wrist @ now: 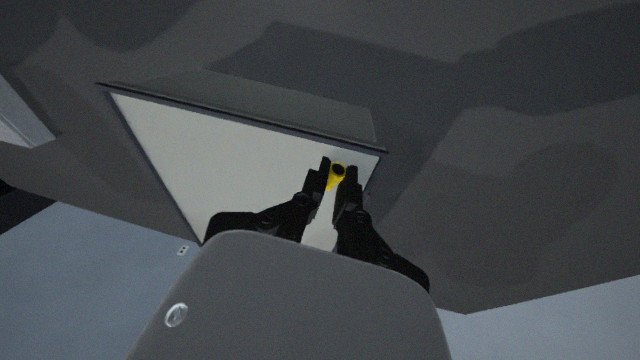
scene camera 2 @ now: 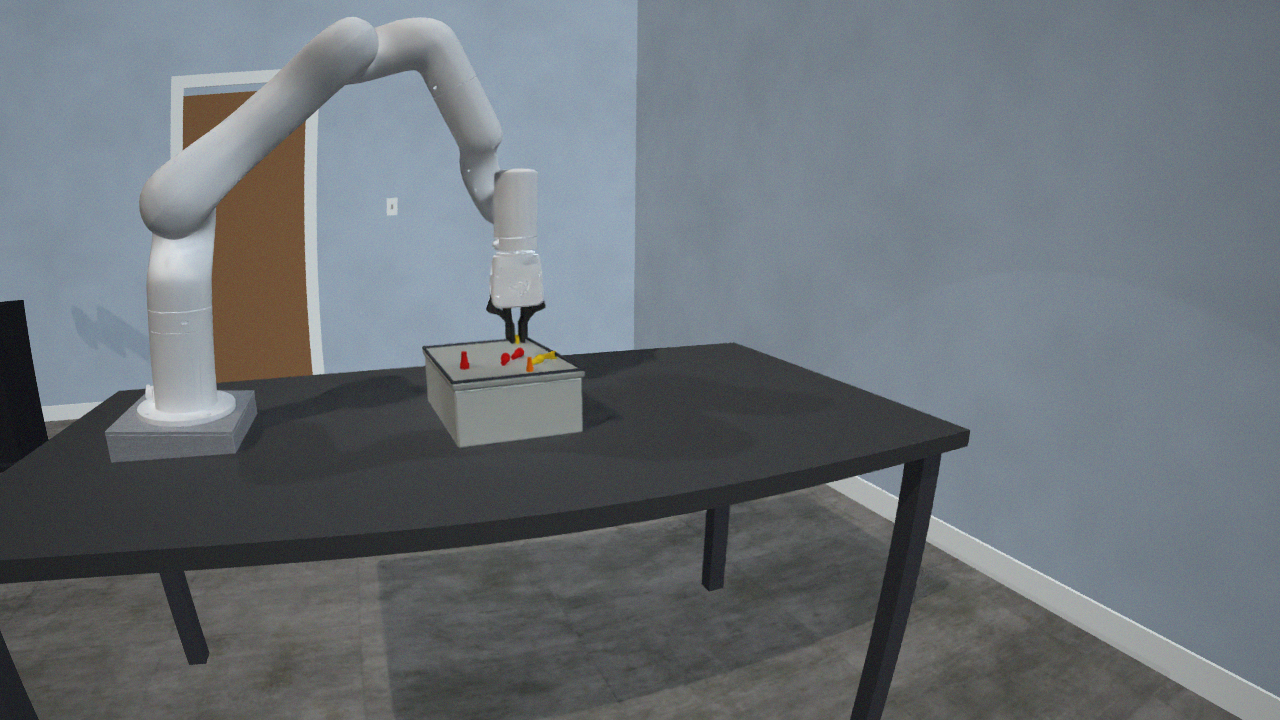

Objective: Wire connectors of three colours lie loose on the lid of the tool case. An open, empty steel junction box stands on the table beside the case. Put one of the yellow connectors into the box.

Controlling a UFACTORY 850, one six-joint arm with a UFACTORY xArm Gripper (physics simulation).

Scene:
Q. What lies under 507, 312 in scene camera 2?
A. My gripper.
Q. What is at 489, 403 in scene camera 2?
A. A tool case.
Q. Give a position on a tool case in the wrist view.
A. At 213, 142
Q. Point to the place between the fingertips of my gripper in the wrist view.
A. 334, 174

